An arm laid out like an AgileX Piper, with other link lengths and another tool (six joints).
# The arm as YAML. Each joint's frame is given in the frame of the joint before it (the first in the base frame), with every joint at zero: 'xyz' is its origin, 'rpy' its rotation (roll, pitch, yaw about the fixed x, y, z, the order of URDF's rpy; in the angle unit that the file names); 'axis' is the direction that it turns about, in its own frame. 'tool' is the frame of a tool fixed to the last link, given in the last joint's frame.
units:
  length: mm
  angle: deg
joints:
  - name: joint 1
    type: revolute
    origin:
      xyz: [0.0, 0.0, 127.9]
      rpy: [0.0, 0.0, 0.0]
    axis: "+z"
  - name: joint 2
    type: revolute
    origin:
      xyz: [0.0, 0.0, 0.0]
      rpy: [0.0, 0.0, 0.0]
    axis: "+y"
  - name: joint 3
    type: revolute
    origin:
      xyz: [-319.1, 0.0, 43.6]
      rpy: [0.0, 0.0, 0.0]
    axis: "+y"
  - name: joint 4
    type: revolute
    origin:
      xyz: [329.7, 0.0, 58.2]
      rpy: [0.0, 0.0, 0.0]
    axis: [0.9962, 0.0, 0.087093]
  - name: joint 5
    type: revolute
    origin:
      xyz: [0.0, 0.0, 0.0]
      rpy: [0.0, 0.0, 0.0]
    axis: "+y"
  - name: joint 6
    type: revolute
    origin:
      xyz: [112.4, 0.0, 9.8]
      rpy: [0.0, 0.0, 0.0]
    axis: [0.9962, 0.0, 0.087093]
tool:
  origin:
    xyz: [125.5, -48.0, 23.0]
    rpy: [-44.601, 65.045, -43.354]
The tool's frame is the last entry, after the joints.
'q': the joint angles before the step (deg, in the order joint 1, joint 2, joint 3, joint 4, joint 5, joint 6). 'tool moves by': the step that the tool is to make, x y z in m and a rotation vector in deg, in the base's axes. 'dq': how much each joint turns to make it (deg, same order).
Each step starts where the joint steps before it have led.
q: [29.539 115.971 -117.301 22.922 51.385 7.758]
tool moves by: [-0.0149 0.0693 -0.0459 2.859 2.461 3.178]
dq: [5.053 5.070 -0.009 3.560 -4.964 0.061]
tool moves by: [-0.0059 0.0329 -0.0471 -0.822 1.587 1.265]
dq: [2.684 4.412 -0.002 0.206 -2.996 0.117]
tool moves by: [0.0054 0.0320 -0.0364 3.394 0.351 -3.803]
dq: [2.489 4.366 0.022 0.345 -8.265 4.008]
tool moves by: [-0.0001 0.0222 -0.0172 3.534 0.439 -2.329]
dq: [1.559 2.414 -0.012 2.050 -5.446 1.752]
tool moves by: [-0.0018 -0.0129 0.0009 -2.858 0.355 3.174]
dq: [-1.283 -0.811 -0.003 0.715 4.571 -3.963]
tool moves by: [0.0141 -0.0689 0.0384 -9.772 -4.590 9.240]
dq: [-5.881 -5.070 -0.016 -2.288 13.054 -13.152]
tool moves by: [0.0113 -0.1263 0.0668 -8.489 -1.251 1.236]
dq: [-9.876 -8.488 -0.038 -4.423 15.202 -6.260]
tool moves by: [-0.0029 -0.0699 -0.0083 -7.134 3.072 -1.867]
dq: [-4.476 -2.234 2.150 -4.857 6.314 -0.934]
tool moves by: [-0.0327 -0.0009 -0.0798 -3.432 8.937 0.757]
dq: [1.073 0.302 10.233 -0.107 -1.012 -0.001]
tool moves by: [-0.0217 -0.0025 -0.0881 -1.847 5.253 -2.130]
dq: [0.849 2.178 10.587 0.602 -7.735 0.498]
